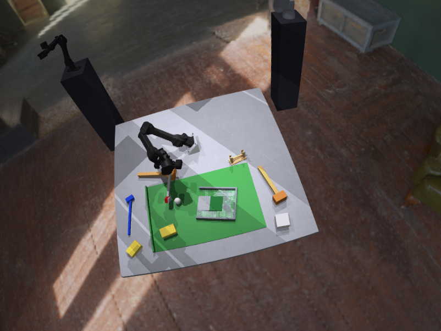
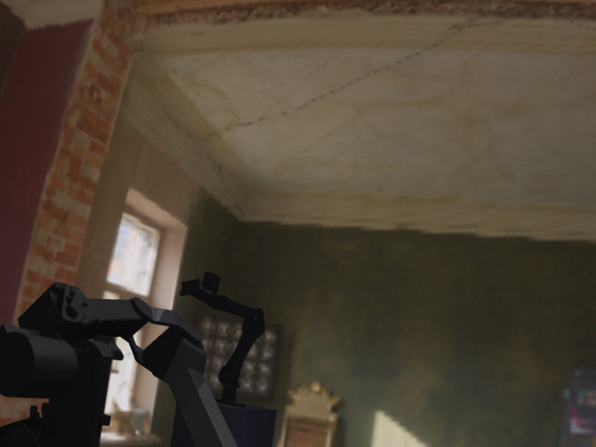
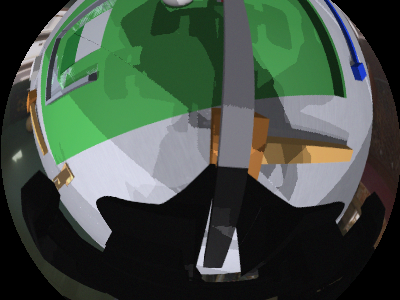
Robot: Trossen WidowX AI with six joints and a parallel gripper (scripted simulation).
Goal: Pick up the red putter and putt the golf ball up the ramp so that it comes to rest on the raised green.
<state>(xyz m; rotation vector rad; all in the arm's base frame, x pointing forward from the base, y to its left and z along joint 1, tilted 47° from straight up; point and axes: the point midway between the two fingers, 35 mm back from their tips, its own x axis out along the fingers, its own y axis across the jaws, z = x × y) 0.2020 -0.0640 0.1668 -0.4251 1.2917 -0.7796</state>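
Right now the red putter is 9 cm ahead of my gripper tip and 2 cm to the right of it. Round my gripper tip: small wooden fence (45 cm to the left, 5 cm below, 2 cm behind); then white golf ball (21 cm ahead, 6 cm below); then blue putter (36 cm to the right, 22 cm ahead, 7 cm below).
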